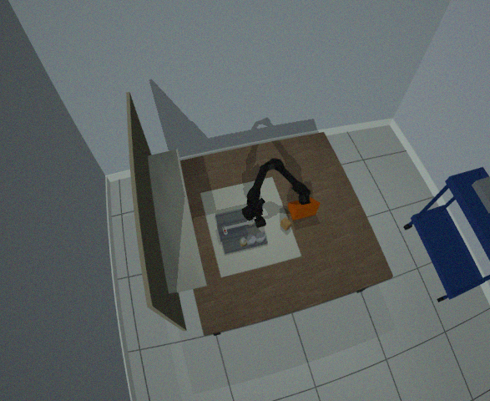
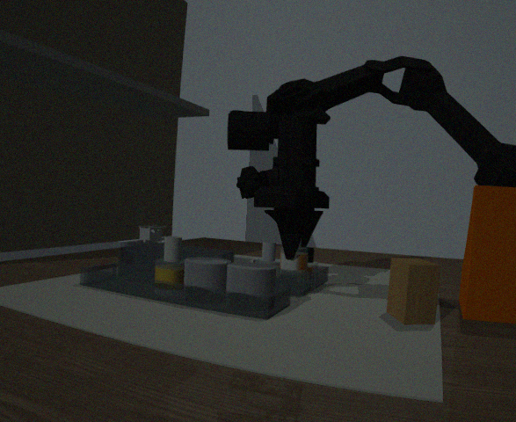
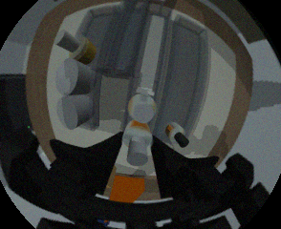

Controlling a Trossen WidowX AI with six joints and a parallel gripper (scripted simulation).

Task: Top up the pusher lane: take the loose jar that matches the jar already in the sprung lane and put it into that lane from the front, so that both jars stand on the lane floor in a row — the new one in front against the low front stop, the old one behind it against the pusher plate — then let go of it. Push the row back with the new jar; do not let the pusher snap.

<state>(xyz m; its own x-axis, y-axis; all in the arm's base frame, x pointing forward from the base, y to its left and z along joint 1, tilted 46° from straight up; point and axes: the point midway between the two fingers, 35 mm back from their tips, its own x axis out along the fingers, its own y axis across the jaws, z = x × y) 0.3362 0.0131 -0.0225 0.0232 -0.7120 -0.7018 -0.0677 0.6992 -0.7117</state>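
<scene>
My gripper tip is 15 cm short of the grey lane rack, 3 cm to the right of it and 3 cm above it. Also, from my gripper tip: pusher plate 15 cm ahead, 4 cm to the left; tan box 18 cm behind, 7 cm to the left, 2 cm below; shelf 51 cm ahead, 32 cm above, 2 cm to the left.
</scene>
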